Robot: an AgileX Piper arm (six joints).
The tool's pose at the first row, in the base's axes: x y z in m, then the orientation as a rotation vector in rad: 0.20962, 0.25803, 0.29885, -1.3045, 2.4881, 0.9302
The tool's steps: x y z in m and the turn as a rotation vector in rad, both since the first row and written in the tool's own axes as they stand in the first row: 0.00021, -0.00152, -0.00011, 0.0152, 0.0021, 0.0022; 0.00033, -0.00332, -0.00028, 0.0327, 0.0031, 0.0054; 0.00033, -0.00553, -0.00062, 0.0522, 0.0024, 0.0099; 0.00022, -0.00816, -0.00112, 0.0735, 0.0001, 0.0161; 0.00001, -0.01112, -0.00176, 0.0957, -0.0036, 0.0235; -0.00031, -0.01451, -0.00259, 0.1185, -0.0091, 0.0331; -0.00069, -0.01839, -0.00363, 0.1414, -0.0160, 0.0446; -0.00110, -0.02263, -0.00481, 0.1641, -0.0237, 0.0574; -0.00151, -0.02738, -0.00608, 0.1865, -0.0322, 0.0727; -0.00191, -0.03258, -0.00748, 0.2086, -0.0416, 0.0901; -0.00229, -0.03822, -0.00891, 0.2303, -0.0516, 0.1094; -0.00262, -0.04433, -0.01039, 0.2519, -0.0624, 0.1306; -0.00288, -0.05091, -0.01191, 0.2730, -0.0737, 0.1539
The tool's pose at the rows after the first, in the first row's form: 0.21071, 0.25718, 0.29817, -1.2990, 2.4937, 0.9091; 0.21209, 0.25625, 0.29745, -1.2908, 2.4995, 0.8855; 0.21388, 0.25512, 0.29674, -1.2791, 2.5053, 0.8602; 0.21609, 0.25379, 0.29601, -1.2637, 2.5112, 0.8336; 0.21864, 0.25230, 0.29529, -1.2454, 2.5168, 0.8067; 0.22162, 0.25060, 0.29458, -1.2231, 2.5227, 0.7803; 0.22504, 0.24861, 0.29383, -1.1976, 2.5288, 0.7549; 0.22879, 0.24640, 0.29305, -1.1700, 2.5348, 0.7303; 0.23295, 0.24392, 0.29212, -1.1391, 2.5419, 0.7071; 0.23748, 0.24117, 0.29108, -1.1053, 2.5494, 0.6850; 0.24235, 0.23820, 0.28986, -1.0691, 2.5575, 0.6640; 0.24757, 0.23497, 0.28846, -1.0301, 2.5658, 0.6439; 0.25312, 0.23148, 0.28684, -0.9886, 2.5747, 0.6249
